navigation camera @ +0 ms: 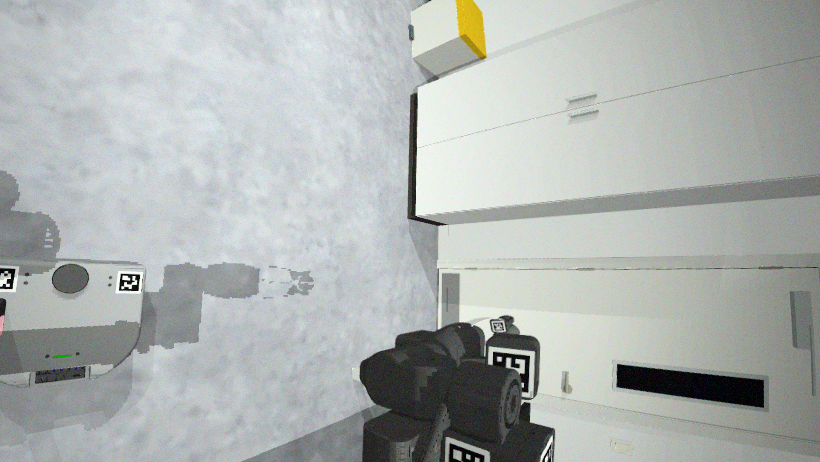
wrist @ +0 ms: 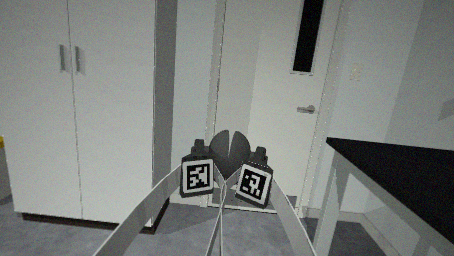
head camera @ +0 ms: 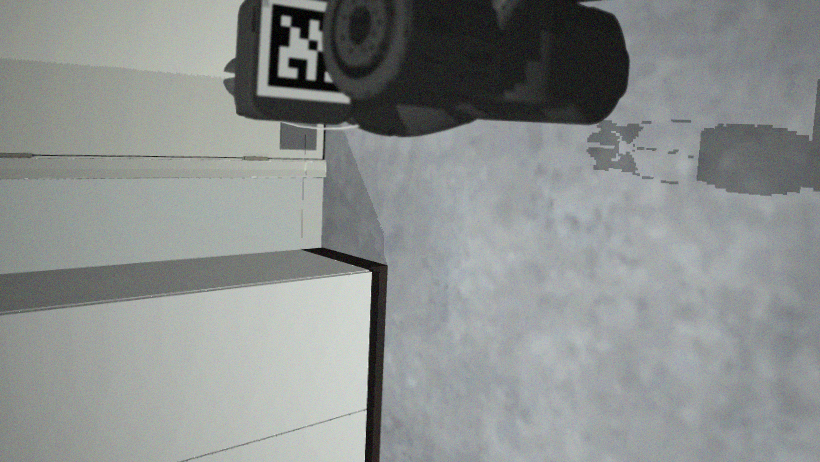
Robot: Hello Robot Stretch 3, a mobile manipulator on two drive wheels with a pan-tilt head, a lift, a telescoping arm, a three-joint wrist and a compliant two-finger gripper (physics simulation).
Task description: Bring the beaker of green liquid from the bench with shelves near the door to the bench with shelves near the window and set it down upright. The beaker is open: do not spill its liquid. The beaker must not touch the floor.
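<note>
The beaker of green liquid does not show in any of the three views. My gripper (head camera: 229,75) (navigation camera: 507,323) (wrist: 230,148) is shut, its two dark fingertips close together with a thin slit at the top and no beaker between them. It is held level above the floor, pointing toward the door. A bench (wrist: 400,180) with a black top and pale legs stands at the right of the wrist view, beside the door; its shelves do not show. The bench near the window does not show.
A tall white cabinet (head camera: 200,355) (navigation camera: 573,160) (wrist: 110,125) with a dark plinth stands left of the closed door (head camera: 114,114) (navigation camera: 677,338) (wrist: 280,100). A white box with a yellow side (navigation camera: 438,34) stands beyond the cabinet. My base (navigation camera: 68,309) is at the left of the navigation view.
</note>
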